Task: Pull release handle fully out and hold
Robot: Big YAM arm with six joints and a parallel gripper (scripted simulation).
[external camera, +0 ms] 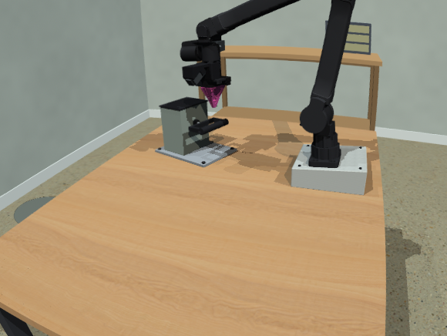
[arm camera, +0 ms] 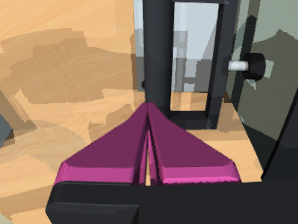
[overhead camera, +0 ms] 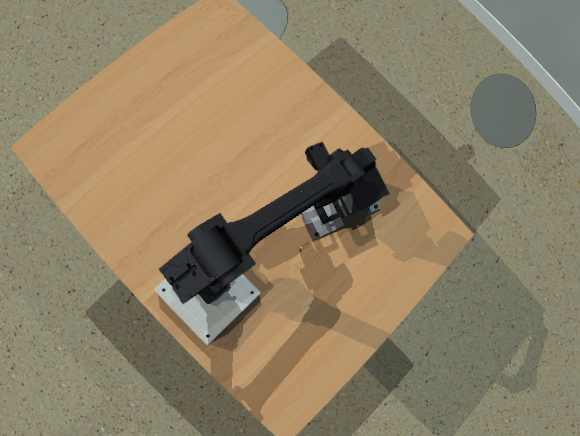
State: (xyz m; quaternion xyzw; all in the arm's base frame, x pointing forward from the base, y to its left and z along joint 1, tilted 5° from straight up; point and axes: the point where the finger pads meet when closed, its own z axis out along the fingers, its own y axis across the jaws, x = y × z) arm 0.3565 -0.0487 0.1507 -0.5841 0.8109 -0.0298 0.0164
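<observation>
Right now the release handle grip is 70 mm below my hand, 60 mm ahead of it and 20 mm to the right of it. From my hand the other things lie so: grey baseplate: 180 mm below, 100 mm ahead, 30 mm to the right.
</observation>
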